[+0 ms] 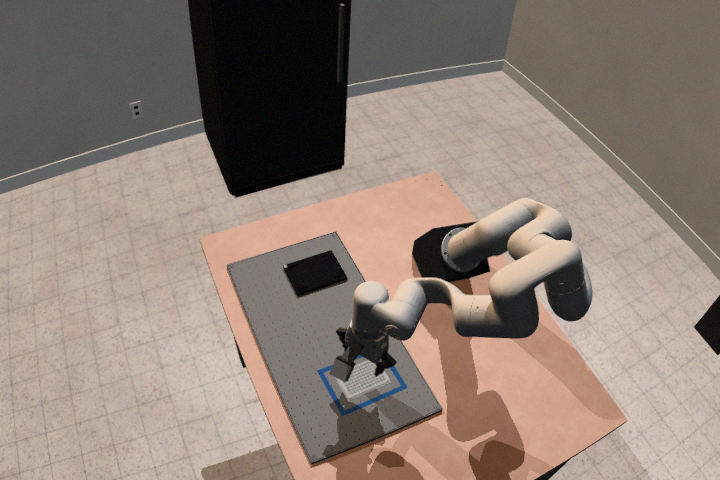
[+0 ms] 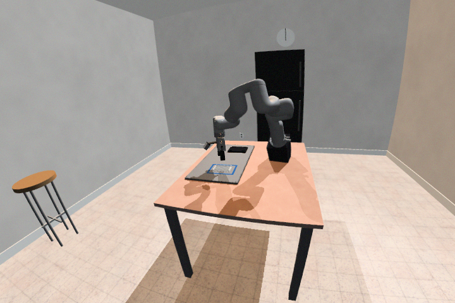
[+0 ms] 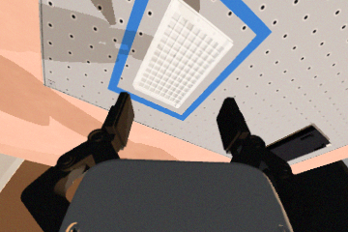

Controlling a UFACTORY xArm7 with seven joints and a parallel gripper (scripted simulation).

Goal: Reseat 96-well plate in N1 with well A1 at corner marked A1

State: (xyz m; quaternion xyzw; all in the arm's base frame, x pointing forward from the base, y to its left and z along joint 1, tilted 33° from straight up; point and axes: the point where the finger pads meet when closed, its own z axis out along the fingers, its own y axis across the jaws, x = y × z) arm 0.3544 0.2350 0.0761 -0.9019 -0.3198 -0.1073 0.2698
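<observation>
Now: hand 90 mm above the 96-well plate. The rest, counted from my hand: pale A1 mark: 430 mm to the right, 120 mm ahead, 90 mm below; black plate nest N1: 390 mm to the right, 90 mm below, 40 mm ahead.
</observation>
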